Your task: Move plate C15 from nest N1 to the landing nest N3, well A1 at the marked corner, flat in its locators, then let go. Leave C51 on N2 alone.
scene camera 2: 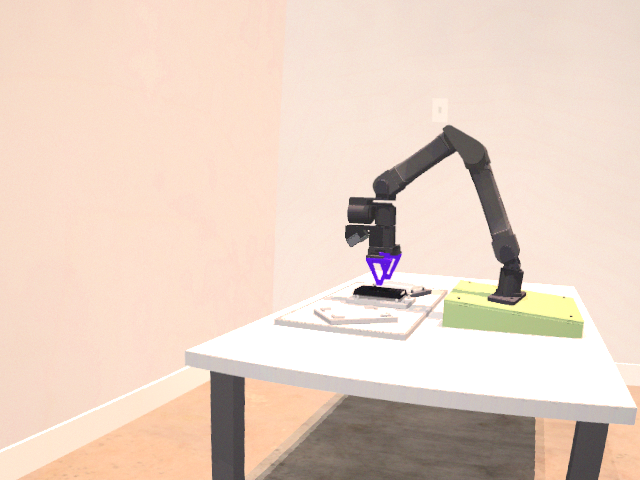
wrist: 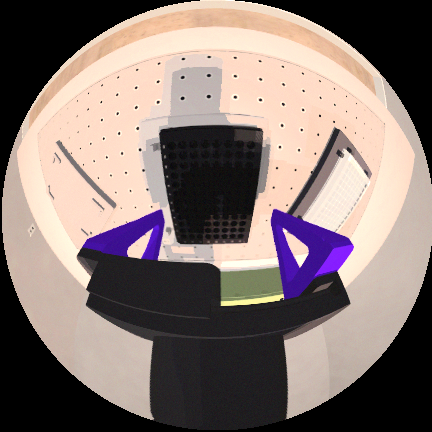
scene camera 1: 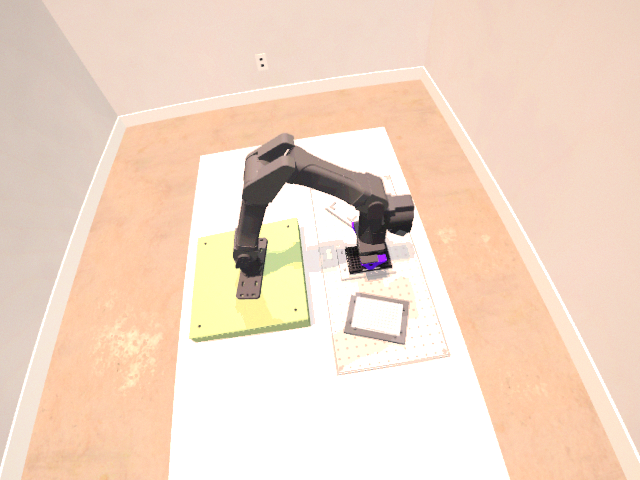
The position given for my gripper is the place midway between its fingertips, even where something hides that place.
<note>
My gripper [scene camera 2: 383, 282] is open, with nothing in its grasp. Also in view: a black well plate [wrist: 211, 172].
My gripper also shows in the wrist view [wrist: 217, 214] and in scene camera 1 [scene camera 1: 366, 254].
</note>
